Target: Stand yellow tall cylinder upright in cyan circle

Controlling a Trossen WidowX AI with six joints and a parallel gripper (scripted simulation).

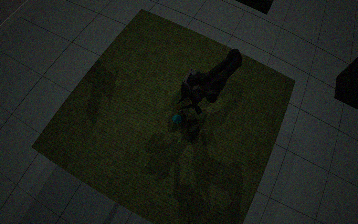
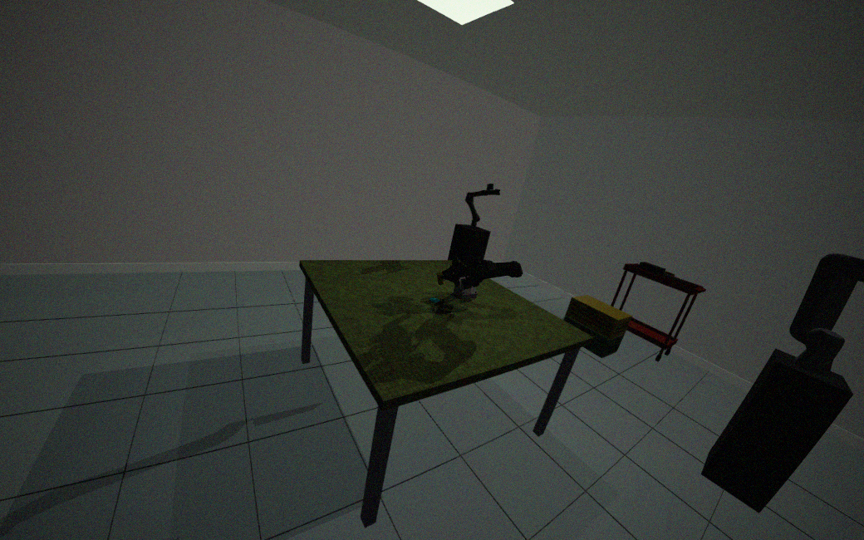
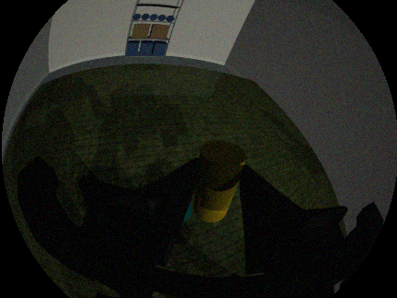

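The cyan circle is 150 mm below my gripper tip, 10 mm to the left of it and 10 mm ahead of it. From my gripper tip the other things lie so: yellow tall cylinder 20 mm below, 10 mm behind.
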